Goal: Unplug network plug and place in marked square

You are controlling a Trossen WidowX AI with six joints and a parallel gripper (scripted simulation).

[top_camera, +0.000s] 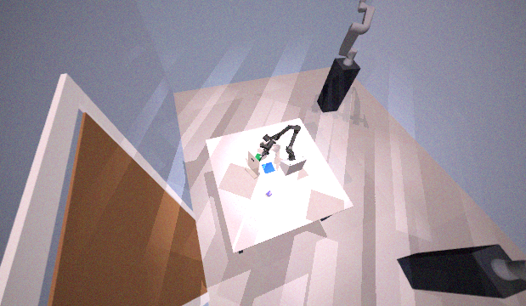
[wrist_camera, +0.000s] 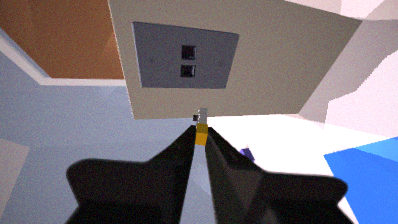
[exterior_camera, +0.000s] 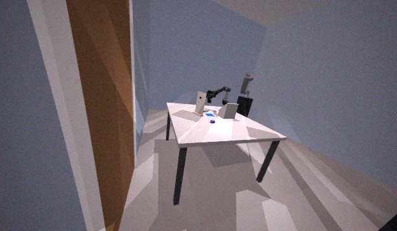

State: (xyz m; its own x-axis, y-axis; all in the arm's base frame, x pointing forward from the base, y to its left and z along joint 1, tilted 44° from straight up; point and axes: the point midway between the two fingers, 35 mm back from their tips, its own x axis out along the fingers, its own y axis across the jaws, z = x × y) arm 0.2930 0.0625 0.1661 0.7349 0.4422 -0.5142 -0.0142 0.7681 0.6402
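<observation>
My gripper tip is now 24 cm above the blue square, 9 cm past it and 2 cm to the right of it. From my gripper tip the other things lie so: network plug 1 cm ahead; beige panel 10 cm below, 10 cm ahead, 3 cm to the left.
</observation>
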